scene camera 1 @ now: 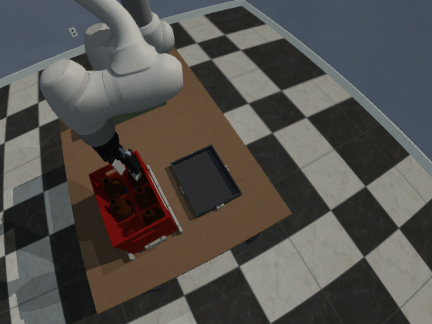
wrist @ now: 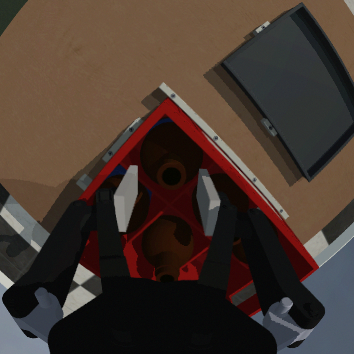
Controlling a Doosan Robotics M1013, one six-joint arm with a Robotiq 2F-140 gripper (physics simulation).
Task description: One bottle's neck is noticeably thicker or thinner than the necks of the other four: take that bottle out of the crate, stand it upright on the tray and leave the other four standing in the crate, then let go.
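Places are measured from the arm's base along level axes (x ahead, y left, z up), in metres.
Pixels of known places: gripper, between the fingertips: (scene camera 1: 130, 174) (wrist: 167, 180).
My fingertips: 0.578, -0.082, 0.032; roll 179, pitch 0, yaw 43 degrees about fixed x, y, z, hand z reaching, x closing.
For each thing: its middle in the pictures, then the offset to it from my fingertips, as dx, dy, dz. "spot": a spot on its surface instead. Level surfaces: height alone.
- corner bottle, middle of its body: (wrist: 170, 152) (scene camera 1: 138, 177) -0.007, +0.012, -0.055
- dark tray, a spot on its surface: (wrist: 295, 90) (scene camera 1: 199, 178) spot: +0.069, +0.223, -0.135
- brown table, height of its surface: dz -0.141
The red crate (scene camera 1: 167, 227) (wrist: 137, 140) holds five brown bottles. The corner bottle (scene camera 1: 134, 178) (wrist: 167, 145) stands upright; its neck ring looks wider in the wrist view than that of the near bottle (wrist: 167, 245). Other bottles (scene camera 1: 115, 186) (scene camera 1: 121, 207) (scene camera 1: 144, 196) (scene camera 1: 151, 216) stand in the compartments. In the wrist view the fingers partly hide the left and right bottles. My gripper (scene camera 1: 127, 171) (wrist: 167, 180) is partly open and empty, pointing down over the crate's corner end. The corner bottle's neck shows between the pads' far ends, clear of both. The dark tray (scene camera 1: 202, 182) (wrist: 295, 90) holds no bottle.
The crate and tray stand apart on a brown table (scene camera 1: 250, 200) (wrist: 75, 100), with a narrow strip of table between them. Pale strips and brackets line the crate's outside. A green surface (scene camera 1: 140, 114) lies partly behind the arm.
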